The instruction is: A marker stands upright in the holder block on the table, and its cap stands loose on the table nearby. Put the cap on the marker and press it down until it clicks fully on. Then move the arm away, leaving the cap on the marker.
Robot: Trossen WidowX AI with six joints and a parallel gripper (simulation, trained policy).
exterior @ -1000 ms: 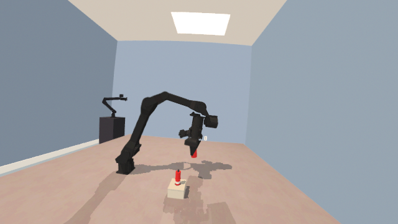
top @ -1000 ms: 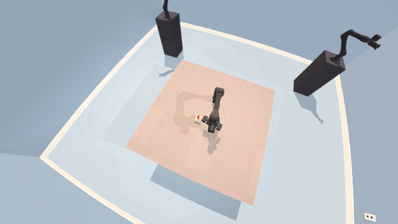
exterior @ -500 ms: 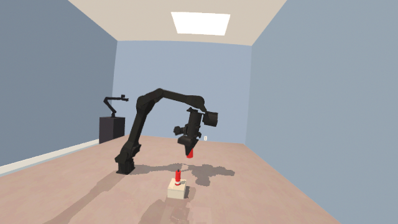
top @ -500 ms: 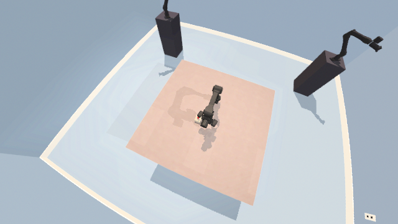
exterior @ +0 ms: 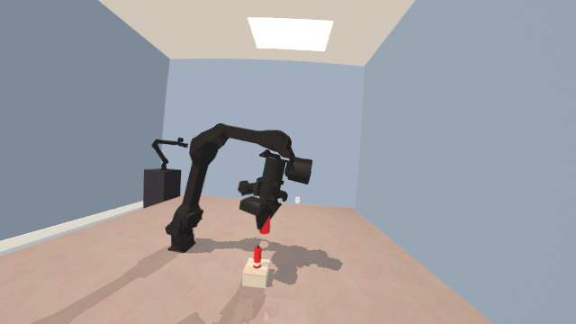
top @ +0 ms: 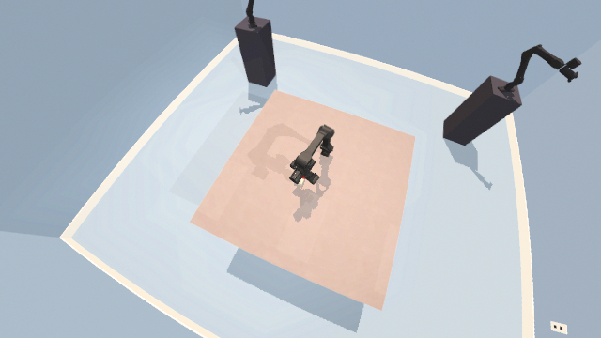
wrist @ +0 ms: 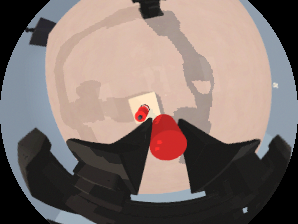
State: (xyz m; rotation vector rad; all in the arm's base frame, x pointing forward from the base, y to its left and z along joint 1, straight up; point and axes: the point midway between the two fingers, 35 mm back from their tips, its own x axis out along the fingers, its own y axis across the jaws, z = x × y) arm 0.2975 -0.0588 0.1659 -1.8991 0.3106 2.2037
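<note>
Now: the cream holder block 11 cm below my gripper tip and 4 cm to the right of it. From my gripper tip the other things lie so: red cap: 1 cm ahead, 1 cm above.
</note>
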